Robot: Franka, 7 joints.
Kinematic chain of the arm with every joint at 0, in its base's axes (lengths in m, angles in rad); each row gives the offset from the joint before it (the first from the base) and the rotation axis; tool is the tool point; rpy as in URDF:
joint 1: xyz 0 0 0.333 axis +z
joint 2: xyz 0 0 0 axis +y
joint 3: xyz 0 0 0.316 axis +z
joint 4: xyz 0.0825 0 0 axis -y
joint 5: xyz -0.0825 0 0.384 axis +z
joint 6: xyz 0 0 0 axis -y
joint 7: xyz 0.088 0 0 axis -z
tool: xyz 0 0 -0.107 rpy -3.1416 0 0
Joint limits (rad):
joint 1: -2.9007..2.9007
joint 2: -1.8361..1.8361
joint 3: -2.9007..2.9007
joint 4: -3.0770..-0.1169
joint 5: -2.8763..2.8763
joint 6: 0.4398..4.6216
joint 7: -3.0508..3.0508
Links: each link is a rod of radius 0.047 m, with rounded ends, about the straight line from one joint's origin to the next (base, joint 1, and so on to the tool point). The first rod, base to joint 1, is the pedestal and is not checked.
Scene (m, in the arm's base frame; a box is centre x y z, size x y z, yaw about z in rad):
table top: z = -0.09
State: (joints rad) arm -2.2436 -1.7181 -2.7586 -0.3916 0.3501 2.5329 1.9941
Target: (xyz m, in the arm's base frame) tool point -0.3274 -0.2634 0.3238
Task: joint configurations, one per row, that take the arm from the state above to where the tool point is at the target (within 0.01 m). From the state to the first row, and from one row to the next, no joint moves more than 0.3 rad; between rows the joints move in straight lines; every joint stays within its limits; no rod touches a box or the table.
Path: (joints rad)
1: -2.1337 -1.7574 -2.5065 -0.4328 0.4863 2.4637 1.9961
2: -2.0238 -1.7968 -2.2544 -0.4739 0.6225 2.3946 1.9981
3: -1.9139 -1.8361 -2.0023 -0.5151 0.7587 2.3254 2.0001
4: -1.7942 -1.8361 -1.9585 -0.7968 0.7062 2.2796 1.9992
5: -1.6746 -1.8361 -1.9148 -1.0786 0.6537 2.2338 1.9984
6: -1.5549 -1.8361 -1.8710 -1.3603 0.6013 2.1880 1.9975
7: -1.4352 -1.8361 -1.8273 -1.6421 0.5488 2.1422 1.9967
8: -1.3155 -1.8361 -1.7835 -1.9238 0.4963 2.0963 1.9958
9: -1.1959 -1.8361 -1.7398 -2.2055 0.4438 2.0505 1.9950
10: -1.0762 -1.8361 -1.6960 -2.4873 0.3914 2.0047 1.9941

